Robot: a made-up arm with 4 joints.
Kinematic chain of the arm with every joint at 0, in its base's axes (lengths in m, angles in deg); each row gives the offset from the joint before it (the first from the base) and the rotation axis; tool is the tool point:
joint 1: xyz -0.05 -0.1 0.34 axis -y
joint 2: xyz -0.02 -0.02 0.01 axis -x
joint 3: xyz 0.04 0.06 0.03 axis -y
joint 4: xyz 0.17 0 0.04 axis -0.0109 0.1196 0.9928
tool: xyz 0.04 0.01 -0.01
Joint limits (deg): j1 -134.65..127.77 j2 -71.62..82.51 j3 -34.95..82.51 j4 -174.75..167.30
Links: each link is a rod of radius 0.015 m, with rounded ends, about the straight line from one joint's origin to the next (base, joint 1, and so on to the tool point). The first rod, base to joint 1, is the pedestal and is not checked.
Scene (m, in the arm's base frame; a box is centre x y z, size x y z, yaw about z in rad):
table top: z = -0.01
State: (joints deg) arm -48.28 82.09 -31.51 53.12
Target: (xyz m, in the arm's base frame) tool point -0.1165 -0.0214 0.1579
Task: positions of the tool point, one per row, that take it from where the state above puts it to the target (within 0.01 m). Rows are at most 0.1 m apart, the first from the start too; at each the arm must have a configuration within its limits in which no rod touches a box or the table.
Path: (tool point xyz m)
1: -0.0346 -0.1051 0.1239
2: -0.0792 -0.0613 0.1320
3: -0.1165 -0.0214 0.1579

